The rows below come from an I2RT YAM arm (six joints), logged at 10 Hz.
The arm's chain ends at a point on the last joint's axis. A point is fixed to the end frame.
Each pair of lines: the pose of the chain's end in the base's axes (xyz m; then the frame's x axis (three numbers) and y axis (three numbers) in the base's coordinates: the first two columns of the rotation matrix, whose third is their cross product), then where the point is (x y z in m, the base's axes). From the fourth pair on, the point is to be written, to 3 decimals.
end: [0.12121 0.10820 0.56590 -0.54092 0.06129 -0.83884 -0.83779 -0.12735 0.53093]
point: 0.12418 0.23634 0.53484
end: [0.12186 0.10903 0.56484 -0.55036 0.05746 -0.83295 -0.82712 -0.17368 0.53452]
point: 0.11928 0.23784 0.53666
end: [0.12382 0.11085 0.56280 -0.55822 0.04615 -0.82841 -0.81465 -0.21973 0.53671]
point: 0.11522 0.23986 0.53679
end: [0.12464 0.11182 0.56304 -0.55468 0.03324 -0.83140 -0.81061 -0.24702 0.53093]
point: 0.112 0.241 0.538
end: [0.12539 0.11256 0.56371 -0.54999 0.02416 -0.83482 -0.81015 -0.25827 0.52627]
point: 0.111 0.241 0.538
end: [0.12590 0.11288 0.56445 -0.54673 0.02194 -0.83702 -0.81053 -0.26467 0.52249]
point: 0.111 0.241 0.539
